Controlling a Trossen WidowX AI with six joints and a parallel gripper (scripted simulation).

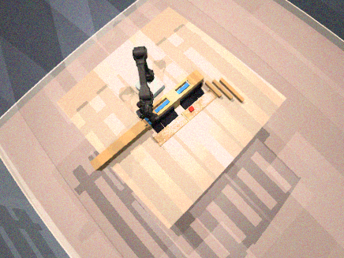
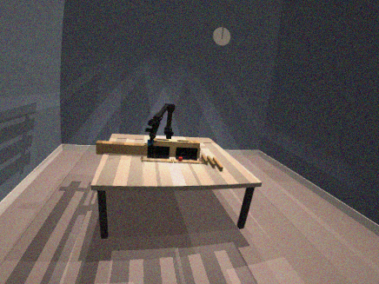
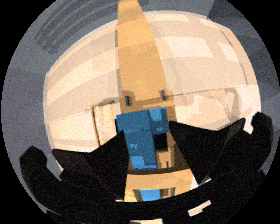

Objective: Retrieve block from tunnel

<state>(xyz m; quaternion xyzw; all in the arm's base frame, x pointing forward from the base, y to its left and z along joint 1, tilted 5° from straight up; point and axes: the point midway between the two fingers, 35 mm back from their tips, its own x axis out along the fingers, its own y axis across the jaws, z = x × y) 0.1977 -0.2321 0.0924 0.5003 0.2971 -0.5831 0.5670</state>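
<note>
The small red block is 260 mm to the left of my gripper tip, 180 mm ahead of it and 100 mm below it. Round my gripper tip: wooden tunnel (50 mm below, 30 mm ahead, 10 mm to the left).
</note>
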